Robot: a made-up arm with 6 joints. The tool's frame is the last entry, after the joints. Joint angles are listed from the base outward.
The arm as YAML. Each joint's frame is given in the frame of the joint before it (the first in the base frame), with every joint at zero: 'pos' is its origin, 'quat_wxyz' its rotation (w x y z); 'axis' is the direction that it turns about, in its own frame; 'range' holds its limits. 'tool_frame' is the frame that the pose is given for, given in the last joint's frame.
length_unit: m
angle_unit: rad
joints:
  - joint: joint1
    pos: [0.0, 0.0, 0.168]
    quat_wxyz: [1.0, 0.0, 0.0, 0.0]
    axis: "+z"
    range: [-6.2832, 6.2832]
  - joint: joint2
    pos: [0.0, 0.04, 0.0]
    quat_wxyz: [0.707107, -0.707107, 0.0, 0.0]
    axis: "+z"
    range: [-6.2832, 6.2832]
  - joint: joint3
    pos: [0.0, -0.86, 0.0]
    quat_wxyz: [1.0, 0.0, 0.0, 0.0]
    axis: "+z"
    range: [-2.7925, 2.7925]
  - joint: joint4
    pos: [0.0, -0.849, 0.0]
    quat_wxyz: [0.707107, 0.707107, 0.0, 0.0]
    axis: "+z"
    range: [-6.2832, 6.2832]
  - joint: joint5
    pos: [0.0, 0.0, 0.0]
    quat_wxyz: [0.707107, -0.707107, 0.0, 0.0]
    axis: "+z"
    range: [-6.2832, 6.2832]
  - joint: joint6
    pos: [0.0, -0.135, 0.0]
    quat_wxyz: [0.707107, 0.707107, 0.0, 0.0]
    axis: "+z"
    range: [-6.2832, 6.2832]
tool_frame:
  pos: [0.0, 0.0, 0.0]
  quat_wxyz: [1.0, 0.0, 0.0, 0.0]
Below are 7 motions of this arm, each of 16 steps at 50 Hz.
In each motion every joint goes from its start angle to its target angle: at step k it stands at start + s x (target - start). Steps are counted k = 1, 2, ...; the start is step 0. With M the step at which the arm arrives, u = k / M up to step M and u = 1 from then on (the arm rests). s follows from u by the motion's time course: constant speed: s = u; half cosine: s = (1 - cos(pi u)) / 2; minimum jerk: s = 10 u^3 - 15 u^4 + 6 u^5.
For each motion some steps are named. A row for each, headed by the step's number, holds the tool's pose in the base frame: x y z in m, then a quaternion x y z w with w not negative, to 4 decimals.
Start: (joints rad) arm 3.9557 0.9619 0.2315 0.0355 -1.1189 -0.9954
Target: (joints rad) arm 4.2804 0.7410 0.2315 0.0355 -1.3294 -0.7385
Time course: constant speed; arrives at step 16
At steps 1, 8, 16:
1: -0.9742 -1.1278 1.1281 -0.0274 -0.0087 0.9975 0.0652
8: -0.7422 -1.1615 1.2662 -0.0297 -0.0660 -0.9955 0.0618
16: -0.4849 -1.1363 1.4071 -0.0918 -0.1528 -0.9629 0.2027

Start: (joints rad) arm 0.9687 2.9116 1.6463 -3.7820 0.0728 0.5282
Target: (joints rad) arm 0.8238 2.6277 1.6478 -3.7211 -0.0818 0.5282
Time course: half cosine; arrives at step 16
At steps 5, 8, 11, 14, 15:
5: -0.4563 -0.5475 -0.8715 0.6893 0.3843 -0.5645 0.2417
8: -0.4237 -0.4664 -0.9195 0.7080 0.3776 -0.5475 0.2373
11: -0.3834 -0.3862 -0.9607 0.7268 0.3688 -0.5304 0.2334
14: -0.3526 -0.3341 -0.9842 0.7391 0.3618 -0.5190 0.2310
15: -0.3476 -0.3262 -0.9876 0.7411 0.3606 -0.5173 0.2306

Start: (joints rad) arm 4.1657 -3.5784 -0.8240 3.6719 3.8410 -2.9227
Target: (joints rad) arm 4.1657 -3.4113 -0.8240 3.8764 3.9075 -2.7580
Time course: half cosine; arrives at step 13
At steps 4, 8, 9, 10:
4: -0.4514 -0.9111 -0.9470 -0.7060 -0.3632 -0.5991 0.1038
8: -0.3996 -0.8427 -1.0207 -0.6982 -0.3222 -0.6321 0.0956
9: -0.3873 -0.8263 -1.0366 -0.6961 -0.3122 -0.6396 0.0940
10: -0.3767 -0.8122 -1.0498 -0.6943 -0.3035 -0.6460 0.0927

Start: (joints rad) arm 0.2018 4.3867 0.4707 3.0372 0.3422 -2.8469
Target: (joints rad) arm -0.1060 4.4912 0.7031 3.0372 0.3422 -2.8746
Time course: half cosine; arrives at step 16
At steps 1, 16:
1: -1.7608 -0.3092 -0.0067 -0.0100 -0.7716 0.1115 0.6262
16: -1.7105 0.2270 0.3918 -0.1028 -0.6473 0.0122 0.7552

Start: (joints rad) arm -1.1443 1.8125 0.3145 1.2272 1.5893 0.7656
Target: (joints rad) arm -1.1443 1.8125 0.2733 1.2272 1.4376 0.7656
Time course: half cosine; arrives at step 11
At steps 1, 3, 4, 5, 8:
1: 0.7853 -1.3244 -0.5230 -0.7291 -0.3278 -0.5884 0.1216
3: 0.7877 -1.3296 -0.5203 -0.7345 -0.3259 -0.5849 0.1105
4: 0.7895 -1.3337 -0.5181 -0.7386 -0.3244 -0.5821 0.1018
5: 0.7915 -1.3384 -0.5155 -0.7432 -0.3225 -0.5790 0.0918
8: 0.7972 -1.3522 -0.5076 -0.7560 -0.3167 -0.5695 0.0624

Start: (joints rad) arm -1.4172 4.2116 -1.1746 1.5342 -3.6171 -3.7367
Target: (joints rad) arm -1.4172 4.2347 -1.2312 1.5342 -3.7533 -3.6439
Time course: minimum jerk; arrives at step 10
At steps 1, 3, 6, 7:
1: -0.0034 0.6880 -0.9700 -0.1379 0.2001 -0.2068 0.9477
3: -0.0006 0.6861 -0.9683 -0.1425 0.2097 -0.2006 0.9463
6: 0.0088 0.6793 -0.9626 -0.1568 0.2423 -0.1803 0.9403
7: 0.0115 0.6773 -0.9609 -0.1607 0.2521 -0.1744 0.9382

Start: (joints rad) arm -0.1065 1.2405 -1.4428 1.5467 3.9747 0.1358
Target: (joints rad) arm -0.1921 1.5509 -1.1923 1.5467 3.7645 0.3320
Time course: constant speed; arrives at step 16
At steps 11, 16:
11: 0.9669 -0.2077 1.0010 0.5201 -0.7796 0.1903 0.2926
16: 1.0896 -0.2514 0.8781 0.5053 -0.7890 0.1154 0.3300

